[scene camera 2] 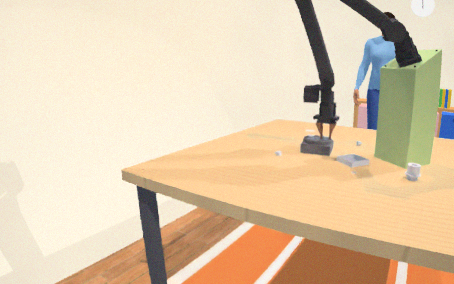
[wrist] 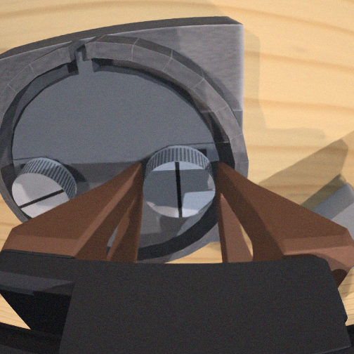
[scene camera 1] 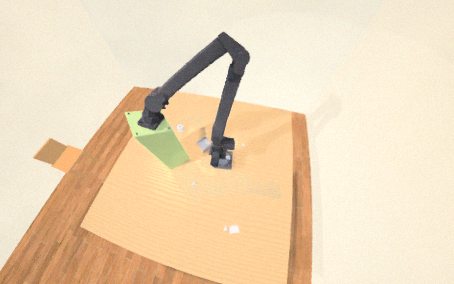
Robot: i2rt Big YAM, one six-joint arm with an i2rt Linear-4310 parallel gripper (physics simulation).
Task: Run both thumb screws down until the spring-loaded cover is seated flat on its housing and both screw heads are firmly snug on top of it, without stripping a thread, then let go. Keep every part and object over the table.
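Places are measured from the arm's base along level axes (x ahead, y left, z up), in millimetres.
Where they show: gripper, between the fingertips: [scene camera 2: 325, 139]; arm's base, origin of its link: [scene camera 2: 408, 60] [scene camera 1: 151, 120].
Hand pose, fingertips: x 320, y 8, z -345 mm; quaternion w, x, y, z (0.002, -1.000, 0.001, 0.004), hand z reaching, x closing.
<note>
Things, the pixels of their top centre, and the offset from my fingertips. "*": a spot on its surface instead.
- square dark grey housing, centre of its top: [scene camera 2: 318, 138] [scene camera 1: 223, 157] dx +32, dy +2, dz +4 mm
- grey tray, centre of its top: [scene camera 2: 353, 157] [scene camera 1: 203, 143] dx -135, dy +109, dz -32 mm
- white cup-like object, centre of its top: [scene camera 2: 414, 164] [scene camera 1: 179, 126] dx -356, dy +207, dz -3 mm
- white square, a spot on its surface: [scene camera 1: 234, 229] * dx +173, dy -416, dz -49 mm
The square dark grey housing [scene camera 1: 229, 166] [scene camera 2: 317, 147] [wrist: 227, 65] stands on the table, with the round cover [wrist: 110, 110] inside its ring wall. In the wrist view, the right thumb screw [wrist: 179, 187] stands with its knurled head above the cover, its slot nearly upright in the picture. The left thumb screw [wrist: 42, 192] also stands proud, its slot slanted. My gripper [scene camera 2: 325, 137] [wrist: 179, 174] is partly open, its brown fingers on either side of the right screw's head without gripping it. How flat the cover sits cannot be told. The fingertips are hidden in scene camera 1.
A grey tray [scene camera 1: 203, 144] [scene camera 2: 353, 160] [wrist: 342, 207] lies close beside the housing. A white cup-like object [scene camera 1: 180, 128] [scene camera 2: 413, 171] stands near the green pedestal [scene camera 1: 165, 145] [scene camera 2: 395, 115]. Small pale pieces [scene camera 1: 243, 145] [scene camera 2: 278, 153] and a white square [scene camera 1: 234, 229] lie elsewhere on the table.
</note>
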